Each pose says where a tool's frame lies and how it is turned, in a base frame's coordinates. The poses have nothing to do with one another.
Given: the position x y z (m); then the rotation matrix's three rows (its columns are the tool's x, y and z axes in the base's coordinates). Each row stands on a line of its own.
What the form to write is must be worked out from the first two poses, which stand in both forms.
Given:
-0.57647, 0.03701, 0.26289
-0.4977, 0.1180, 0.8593
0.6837, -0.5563, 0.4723
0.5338, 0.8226, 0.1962
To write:
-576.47, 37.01, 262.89
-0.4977, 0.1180, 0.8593
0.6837, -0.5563, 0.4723
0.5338, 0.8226, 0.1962

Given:
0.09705, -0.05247, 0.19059
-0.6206, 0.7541, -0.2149
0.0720, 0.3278, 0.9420
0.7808, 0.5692, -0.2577
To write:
97.05, -52.47, 190.59
-0.6206, 0.7541, -0.2149
0.0720, 0.3278, 0.9420
0.7808, 0.5692, -0.2577

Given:
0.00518, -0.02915, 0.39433
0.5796, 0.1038, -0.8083
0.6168, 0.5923, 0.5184
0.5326, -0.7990, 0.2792
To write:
5.18, -29.15, 394.33
0.5796, 0.1038, -0.8083
0.6168, 0.5923, 0.5184
0.5326, -0.7990, 0.2792

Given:
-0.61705, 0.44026, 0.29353
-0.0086, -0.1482, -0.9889
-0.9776, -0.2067, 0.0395
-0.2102, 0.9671, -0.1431
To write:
-617.05, 440.26, 293.53
-0.0086, -0.1482, -0.9889
-0.9776, -0.2067, 0.0395
-0.2102, 0.9671, -0.1431

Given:
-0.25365, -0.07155, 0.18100
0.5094, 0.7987, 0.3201
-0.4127, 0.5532, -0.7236
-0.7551, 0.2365, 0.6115
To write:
-253.65, -71.55, 181.00
0.5094, 0.7987, 0.3201
-0.4127, 0.5532, -0.7236
-0.7551, 0.2365, 0.6115

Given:
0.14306, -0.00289, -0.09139
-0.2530, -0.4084, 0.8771
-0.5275, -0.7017, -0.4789
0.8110, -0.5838, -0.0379
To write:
143.06, -2.89, -91.39
-0.2530, -0.4084, 0.8771
-0.5275, -0.7017, -0.4789
0.8110, -0.5838, -0.0379

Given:
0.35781, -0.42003, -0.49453
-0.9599, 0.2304, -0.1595
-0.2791, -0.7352, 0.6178
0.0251, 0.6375, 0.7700
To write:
357.81, -420.03, -494.53
-0.9599, 0.2304, -0.1595
-0.2791, -0.7352, 0.6178
0.0251, 0.6375, 0.7700

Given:
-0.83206, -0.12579, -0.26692
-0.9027, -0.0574, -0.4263
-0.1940, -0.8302, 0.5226
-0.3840, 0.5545, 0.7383
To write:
-832.06, -125.79, -266.92
-0.9027, -0.0574, -0.4263
-0.1940, -0.8302, 0.5226
-0.3840, 0.5545, 0.7383

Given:
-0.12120, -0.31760, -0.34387
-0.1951, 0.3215, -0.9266
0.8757, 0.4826, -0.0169
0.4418, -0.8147, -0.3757
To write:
-121.20, -317.60, -343.87
-0.1951, 0.3215, -0.9266
0.8757, 0.4826, -0.0169
0.4418, -0.8147, -0.3757

